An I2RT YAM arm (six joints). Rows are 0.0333 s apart.
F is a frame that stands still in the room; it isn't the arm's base.
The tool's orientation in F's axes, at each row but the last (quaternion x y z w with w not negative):
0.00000, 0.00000, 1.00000, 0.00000
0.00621, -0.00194, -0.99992, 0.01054
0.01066, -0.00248, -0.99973, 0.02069
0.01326, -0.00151, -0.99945, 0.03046
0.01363, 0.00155, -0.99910, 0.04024
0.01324, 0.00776, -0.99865, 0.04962
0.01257, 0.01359, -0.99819, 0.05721
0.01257, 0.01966, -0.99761, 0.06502
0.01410, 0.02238, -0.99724, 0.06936
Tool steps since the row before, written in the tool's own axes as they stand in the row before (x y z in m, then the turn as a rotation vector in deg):
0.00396, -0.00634, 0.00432, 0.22, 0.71, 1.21
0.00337, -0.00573, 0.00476, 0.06, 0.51, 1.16
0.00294, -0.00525, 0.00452, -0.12, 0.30, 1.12
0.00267, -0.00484, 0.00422, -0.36, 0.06, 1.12
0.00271, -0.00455, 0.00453, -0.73, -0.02, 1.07
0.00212, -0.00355, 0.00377, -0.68, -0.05, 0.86
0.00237, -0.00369, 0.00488, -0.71, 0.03, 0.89
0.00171, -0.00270, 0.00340, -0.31, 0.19, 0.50
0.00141, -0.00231, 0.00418, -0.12, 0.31, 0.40
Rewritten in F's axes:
-0.00396, 0.00634, 0.00432, -0.22, -0.71, 1.21
-0.00355, 0.00568, 0.00469, -0.06, -0.51, 1.16
-0.00325, 0.00514, 0.00443, 0.11, -0.29, 1.12
-0.00307, 0.00468, 0.00413, 0.33, -0.04, 1.13
-0.00319, 0.00430, 0.00446, 0.70, 0.07, 1.09
-0.00256, 0.00326, 0.00376, 0.65, 0.10, 0.88
-0.00289, 0.00326, 0.00491, 0.69, 0.03, 0.91
-0.00212, 0.00232, 0.00345, 0.32, -0.17, 0.50
-0.00182, 0.00190, 0.00423, 0.15, -0.31, 0.39

